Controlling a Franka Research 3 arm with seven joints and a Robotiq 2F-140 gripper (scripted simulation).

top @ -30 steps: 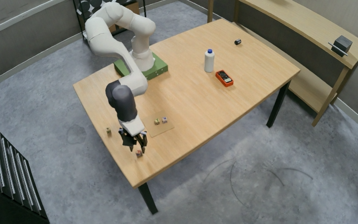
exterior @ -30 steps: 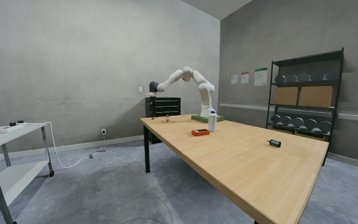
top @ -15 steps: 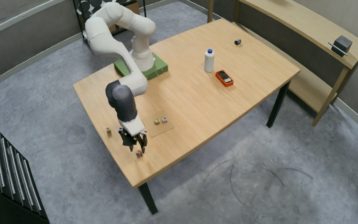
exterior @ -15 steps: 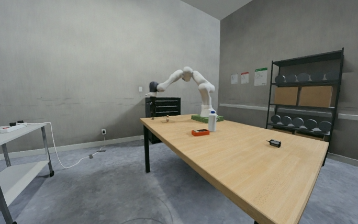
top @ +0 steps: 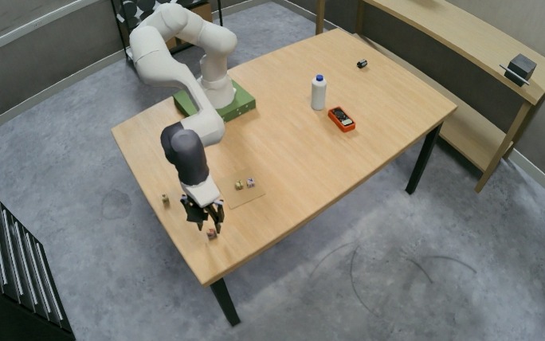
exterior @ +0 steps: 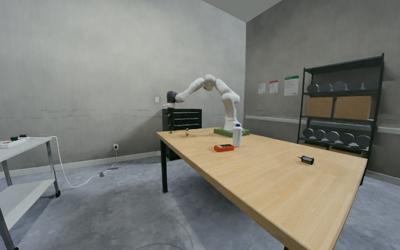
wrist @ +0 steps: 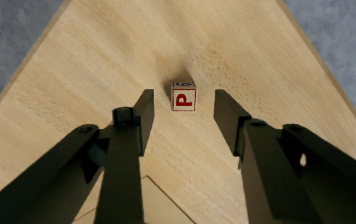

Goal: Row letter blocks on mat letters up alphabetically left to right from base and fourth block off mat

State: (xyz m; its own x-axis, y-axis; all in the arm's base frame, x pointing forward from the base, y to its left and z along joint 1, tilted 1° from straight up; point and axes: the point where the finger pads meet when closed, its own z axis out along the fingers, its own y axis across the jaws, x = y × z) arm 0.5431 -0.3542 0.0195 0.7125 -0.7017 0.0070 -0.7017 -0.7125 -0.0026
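The block is 19 cm to the left of my hand, 11 cm behind it and 5 cm below it. Also, from my hand: white bottle (71 cm to the left, 28 cm behind, 2 cm above); then tan mat (19 cm to the left, 11 cm behind, 6 cm below); then orange meter (73 cm to the left, 14 cm behind, 5 cm below).
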